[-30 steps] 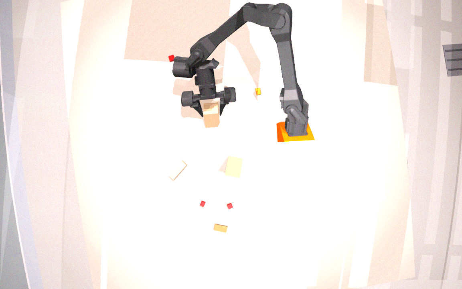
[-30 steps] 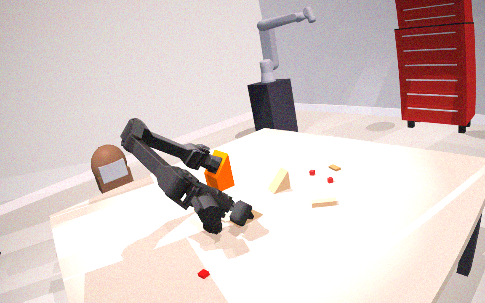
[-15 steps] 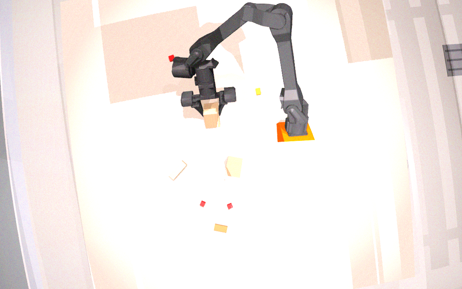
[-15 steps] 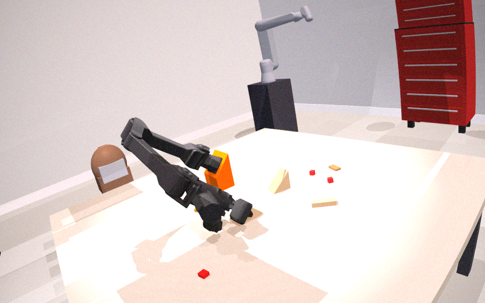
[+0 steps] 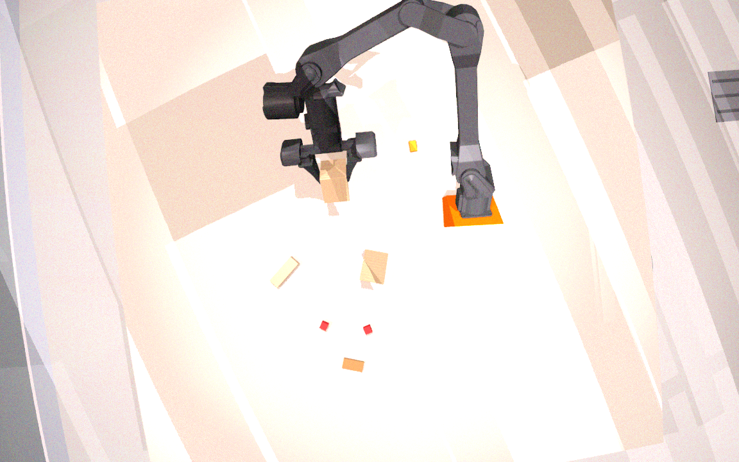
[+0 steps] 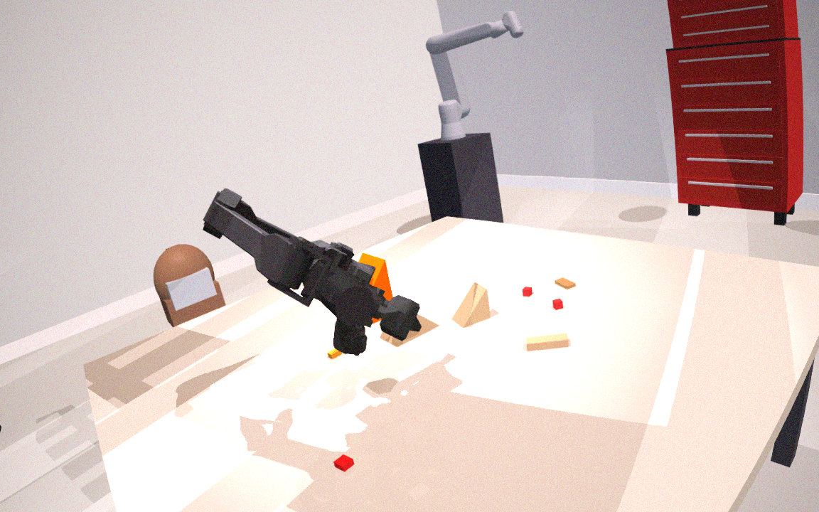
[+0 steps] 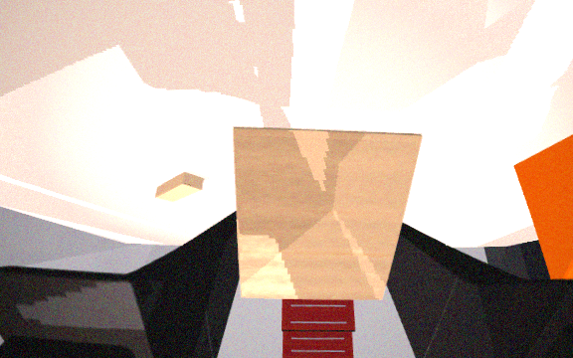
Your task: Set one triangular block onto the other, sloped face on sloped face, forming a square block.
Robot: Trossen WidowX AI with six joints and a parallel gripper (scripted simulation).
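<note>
Now: gripper tip 20 cm to the right of the wooden triangular block, 7 cm above it and 6 cm past it. The rest, counted from my gripper tip: flat wooden plank (19 cm to the left, 14 cm ahead, 8 cm below); yellow piece (18 cm behind, 8 cm to the right, 8 cm below); red cube (23 cm to the right, 13 cm ahead, 8 cm below).
</note>
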